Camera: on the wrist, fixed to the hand. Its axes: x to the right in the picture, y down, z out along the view.
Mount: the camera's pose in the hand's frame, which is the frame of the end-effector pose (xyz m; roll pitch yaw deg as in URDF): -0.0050 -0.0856 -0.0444 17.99 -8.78 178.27
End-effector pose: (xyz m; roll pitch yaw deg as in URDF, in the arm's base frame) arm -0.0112 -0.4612 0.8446 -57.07 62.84 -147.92
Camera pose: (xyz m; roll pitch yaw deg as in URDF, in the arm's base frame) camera -0.0897 -0.4115 0.8708 92.80 -64.87 12.21
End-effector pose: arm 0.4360 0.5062 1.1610 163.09 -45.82 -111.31
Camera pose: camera 0.5302 0.4867 1.1697 -139.84 53.53 75.74
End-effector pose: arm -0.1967 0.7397 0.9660 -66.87 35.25 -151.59
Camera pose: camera -0.2596 0.7903 1.0189 91.15 -36.63 17.48
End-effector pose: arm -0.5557 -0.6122 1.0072 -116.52 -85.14 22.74
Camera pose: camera -0.6441 -0.6509 1.0104 39.66 82.89 107.72
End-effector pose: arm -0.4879 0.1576 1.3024 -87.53 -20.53 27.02
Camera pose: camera -0.4964 0.0993 1.3789 101.96 21.60 -162.50
